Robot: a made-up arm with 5 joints. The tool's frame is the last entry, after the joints.
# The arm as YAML. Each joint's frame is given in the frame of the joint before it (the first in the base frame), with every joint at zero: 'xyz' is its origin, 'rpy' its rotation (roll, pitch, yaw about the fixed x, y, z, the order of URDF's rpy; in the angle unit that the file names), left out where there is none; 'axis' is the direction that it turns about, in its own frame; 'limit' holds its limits. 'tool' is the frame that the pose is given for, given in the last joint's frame.
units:
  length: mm
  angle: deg
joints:
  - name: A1
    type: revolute
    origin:
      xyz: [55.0, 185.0, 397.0]
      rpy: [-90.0, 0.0, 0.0]
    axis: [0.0, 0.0, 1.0]
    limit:
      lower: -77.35
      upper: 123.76
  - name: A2
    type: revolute
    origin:
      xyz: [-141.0, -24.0, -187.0]
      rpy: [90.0, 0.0, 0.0]
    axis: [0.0, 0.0, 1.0]
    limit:
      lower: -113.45
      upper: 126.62
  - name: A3
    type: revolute
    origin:
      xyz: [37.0, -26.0, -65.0]
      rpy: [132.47, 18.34, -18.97]
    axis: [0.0, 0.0, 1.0]
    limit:
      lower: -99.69
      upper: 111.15
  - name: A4
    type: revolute
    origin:
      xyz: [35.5, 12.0, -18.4]
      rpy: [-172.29, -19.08, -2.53]
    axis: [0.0, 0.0, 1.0]
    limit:
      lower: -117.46
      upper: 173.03
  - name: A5
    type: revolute
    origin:
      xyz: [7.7, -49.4, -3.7]
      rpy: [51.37, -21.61, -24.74]
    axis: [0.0, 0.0, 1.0]
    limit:
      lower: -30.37
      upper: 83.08
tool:
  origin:
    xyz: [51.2, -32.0, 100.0]
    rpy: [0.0, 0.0, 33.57]
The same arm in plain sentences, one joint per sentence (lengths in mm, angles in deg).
The arm has five revolute joints in a row. What follows holds with every joint at zero, and every direction is one of the base frame's. Joint 1 lies 55 mm along +x and 185 mm along +y and 397 mm along +z from the base frame's origin and turns about +y, from -77.35 to 123.76 deg. Joint 2 lies 141 mm along -x and 187 mm along -y and 24 mm along +z from joint 1 and turns about +z, from -113.45 to 126.62 deg. Joint 3 lies 37 mm along +x and 26 mm along -y and 65 mm along -z from joint 2 and turns about the direction (-0.440704, -0.628506, -0.640906), from -99.69 to 111.15 deg. Joint 4 lies 40 mm along +x and 8 mm along -y and 9 mm along +z from joint 3 and turns about the direction (0.708515, 0.401408, 0.580412), from -117.46 to 173.03 deg. Joint 5 lies 44 mm along -y and 24 mm along +z from joint 4 and turns about the direction (0.0001, 0, 1), from -30.37 to 83.08 deg. The tool frame, which is the frame that the pose is given for, lies 25 mm along +x and 55 mm along -y and 100 mm along +z from joint 5; its axes are the base frame's turned by roll 0, pitch 0 and yaw 0 deg (as in URDF: about the fixed x, then y, then z).
